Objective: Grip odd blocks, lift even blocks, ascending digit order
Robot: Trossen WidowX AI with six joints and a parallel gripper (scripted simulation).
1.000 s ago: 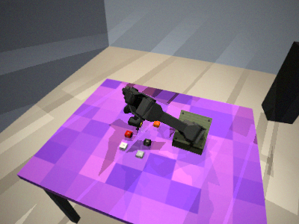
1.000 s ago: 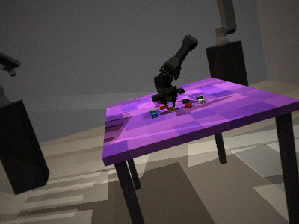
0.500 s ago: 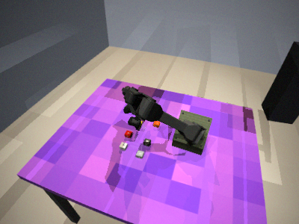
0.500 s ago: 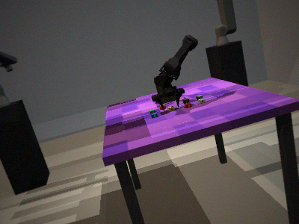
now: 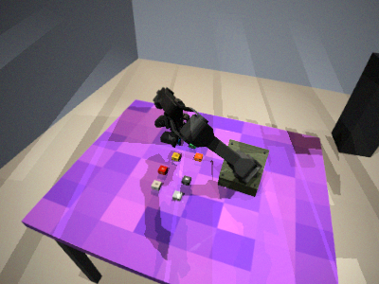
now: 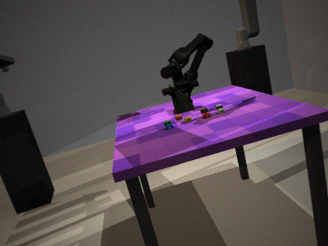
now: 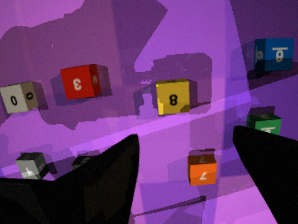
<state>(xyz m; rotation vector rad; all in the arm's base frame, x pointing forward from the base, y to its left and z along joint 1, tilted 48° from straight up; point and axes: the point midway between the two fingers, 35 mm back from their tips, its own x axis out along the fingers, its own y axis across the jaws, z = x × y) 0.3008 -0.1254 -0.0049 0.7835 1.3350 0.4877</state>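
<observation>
Now: the green block 100 mm to the right of my gripper tip, 90 mm below it and 60 mm behind it. Also, from my gripper tip: yellow block 90 mm below; then orange block 100 mm behind, 90 mm below, 20 mm to the right; then red block 90 mm to the left, 90 mm below, 40 mm ahead.
</observation>
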